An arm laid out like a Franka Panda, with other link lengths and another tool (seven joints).
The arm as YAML. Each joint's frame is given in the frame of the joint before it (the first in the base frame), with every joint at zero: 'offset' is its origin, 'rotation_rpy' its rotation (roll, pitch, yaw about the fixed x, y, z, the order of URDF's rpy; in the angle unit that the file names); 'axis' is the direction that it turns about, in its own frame. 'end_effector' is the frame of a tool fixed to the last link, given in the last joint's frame.
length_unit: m
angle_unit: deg
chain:
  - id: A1
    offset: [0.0, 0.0, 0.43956]
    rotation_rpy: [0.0, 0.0, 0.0]
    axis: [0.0, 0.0, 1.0]
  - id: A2
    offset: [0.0, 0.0, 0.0]
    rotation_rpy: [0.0, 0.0, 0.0]
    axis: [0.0, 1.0, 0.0]
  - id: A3
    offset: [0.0, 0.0, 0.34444]
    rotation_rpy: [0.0, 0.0, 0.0]
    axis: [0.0, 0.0, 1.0]
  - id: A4
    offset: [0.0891, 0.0, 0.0]
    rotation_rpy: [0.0, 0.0, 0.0]
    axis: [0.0, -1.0, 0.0]
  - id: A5
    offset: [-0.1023, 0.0, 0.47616]
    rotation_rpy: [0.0, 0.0, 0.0]
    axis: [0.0, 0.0, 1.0]
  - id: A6
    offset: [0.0, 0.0, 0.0]
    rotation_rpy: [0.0, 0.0, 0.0]
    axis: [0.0, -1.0, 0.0]
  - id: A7
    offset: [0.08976, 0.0, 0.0]
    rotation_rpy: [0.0, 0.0, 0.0]
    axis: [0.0, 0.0, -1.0]
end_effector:
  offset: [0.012, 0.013, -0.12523]
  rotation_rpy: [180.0, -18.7, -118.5]
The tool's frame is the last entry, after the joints.
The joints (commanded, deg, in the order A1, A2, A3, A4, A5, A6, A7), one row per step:
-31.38, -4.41, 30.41, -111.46, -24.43, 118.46, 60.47
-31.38, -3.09, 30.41, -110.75, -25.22, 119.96, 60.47
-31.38, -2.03, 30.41, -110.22, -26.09, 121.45, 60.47
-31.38, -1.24, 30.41, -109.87, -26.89, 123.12, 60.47
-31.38, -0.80, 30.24, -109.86, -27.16, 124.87, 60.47
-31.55, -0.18, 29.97, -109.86, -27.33, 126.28, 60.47
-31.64, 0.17, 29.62, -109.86, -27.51, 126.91, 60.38
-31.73, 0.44, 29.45, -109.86, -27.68, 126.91, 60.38
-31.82, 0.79, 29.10, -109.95, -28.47, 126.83, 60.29
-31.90, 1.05, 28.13, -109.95, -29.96, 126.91, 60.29
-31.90, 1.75, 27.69, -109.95, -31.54, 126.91, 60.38
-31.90, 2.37, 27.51, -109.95, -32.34, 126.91, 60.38
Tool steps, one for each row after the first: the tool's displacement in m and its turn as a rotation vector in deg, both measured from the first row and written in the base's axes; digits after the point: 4 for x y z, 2 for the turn. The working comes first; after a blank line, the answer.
Tool pose at each row, in the base's axes (x y z in m, rotation vector in deg; the steps are taken from these numbers as rounded here):
0.6810, -0.0325, 0.6468, 8.34, -167.06, 38.92
0.6895, -0.0337, 0.6440, 9.42, -168.06, 39.17
0.6967, -0.0344, 0.6418, 10.51, -169.02, 39.72
0.7027, -0.0344, 0.6408, 11.64, -170.16, 40.39
0.7067, -0.0353, 0.6399, 12.34, -171.44, 40.53
0.7104, -0.0402, 0.6362, 12.50, -172.29, 40.27
0.7120, -0.0455, 0.6338, 12.39, -172.53, 40.24
0.7126, -0.0493, 0.6309, 12.15, -172.28, 40.17
0.7129, -0.0559, 0.6261, 12.10, -171.52, 40.87
0.7128, -0.0700, 0.6238, 11.37, -170.71, 42.61
0.7143, -0.0775, 0.6164, 11.60, -169.62, 43.99
0.7157, -0.0811, 0.6096, 11.94, -168.91, 44.43

0.0085, -0.0012, -0.0028, 0.09, -0.90, 0.91
0.0157, -0.0019, -0.0050, -0.01, -1.84, 1.84
0.0217, -0.0019, -0.0060, -0.15, -2.99, 2.83
0.0257, -0.0028, -0.0069, 0.04, -4.18, 3.51
0.0294, -0.0077, -0.0106, 0.37, -4.91, 3.73
0.0310, -0.0130, -0.0130, 0.43, -5.14, 3.69
0.0316, -0.0168, -0.0159, 0.41, -4.90, 3.49
0.0319, -0.0234, -0.0207, -0.17, -4.36, 3.40
0.0318, -0.0375, -0.0230, -1.44, -4.09, 2.96
0.0333, -0.0450, -0.0304, -2.50, -3.40, 3.06
0.0347, -0.0486, -0.0372, -2.90, -2.81, 3.20

